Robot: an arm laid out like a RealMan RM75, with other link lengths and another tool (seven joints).
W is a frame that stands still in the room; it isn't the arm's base.
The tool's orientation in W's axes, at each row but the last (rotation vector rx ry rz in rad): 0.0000, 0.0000, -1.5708; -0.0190, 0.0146, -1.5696; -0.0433, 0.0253, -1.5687; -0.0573, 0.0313, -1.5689; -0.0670, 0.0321, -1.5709; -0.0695, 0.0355, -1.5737; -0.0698, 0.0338, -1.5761; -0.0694, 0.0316, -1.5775; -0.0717, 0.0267, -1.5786
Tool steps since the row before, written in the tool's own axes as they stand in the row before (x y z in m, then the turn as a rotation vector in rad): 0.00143, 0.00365, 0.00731, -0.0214, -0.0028, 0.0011; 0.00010, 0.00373, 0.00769, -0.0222, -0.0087, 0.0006; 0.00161, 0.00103, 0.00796, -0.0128, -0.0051, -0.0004; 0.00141, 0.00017, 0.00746, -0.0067, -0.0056, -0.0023; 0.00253, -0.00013, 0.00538, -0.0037, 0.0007, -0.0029; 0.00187, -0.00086, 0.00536, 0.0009, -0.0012, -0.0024; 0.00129, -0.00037, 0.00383, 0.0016, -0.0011, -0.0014; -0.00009, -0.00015, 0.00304, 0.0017, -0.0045, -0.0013; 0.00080, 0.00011, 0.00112, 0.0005, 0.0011, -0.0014
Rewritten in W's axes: 0.00365, -0.00143, 0.00731, -0.0028, 0.0214, 0.0011; 0.00389, -0.00007, 0.00761, -0.0087, 0.0222, 0.0007; 0.00138, -0.00152, 0.00793, -0.0051, 0.0128, -0.0003; 0.00059, -0.00129, 0.00746, -0.0057, 0.0067, -0.0021; 0.00021, -0.00241, 0.00543, 0.0005, 0.0036, -0.0030; -0.00051, -0.00175, 0.00544, -0.0014, -0.0009, -0.0023; -0.00012, -0.00120, 0.00387, -0.0012, -0.0016, -0.0013; 0.00005, 0.00016, 0.00304, -0.0046, -0.0017, -0.0010; 0.00017, -0.00077, 0.00113, 0.0010, -0.0005, -0.0015
